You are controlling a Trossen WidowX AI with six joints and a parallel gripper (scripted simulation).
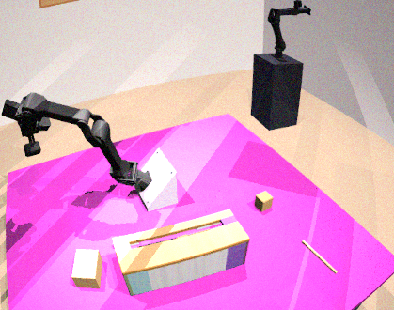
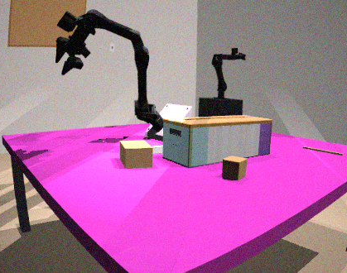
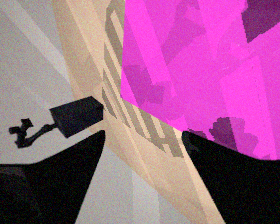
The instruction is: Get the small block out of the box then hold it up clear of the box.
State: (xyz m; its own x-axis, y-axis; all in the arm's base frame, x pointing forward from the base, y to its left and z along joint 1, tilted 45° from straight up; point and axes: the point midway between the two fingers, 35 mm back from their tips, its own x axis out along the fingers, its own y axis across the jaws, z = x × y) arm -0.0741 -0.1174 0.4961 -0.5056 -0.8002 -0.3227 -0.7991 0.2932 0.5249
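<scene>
Now: gripper tip 43 cm short of the long box, 45 cm to the right of it and 24 cm above it. From my gripper tip the other things lie so: thin stick: 65 cm ahead, 88 cm to the left, 30 cm below.
</scene>
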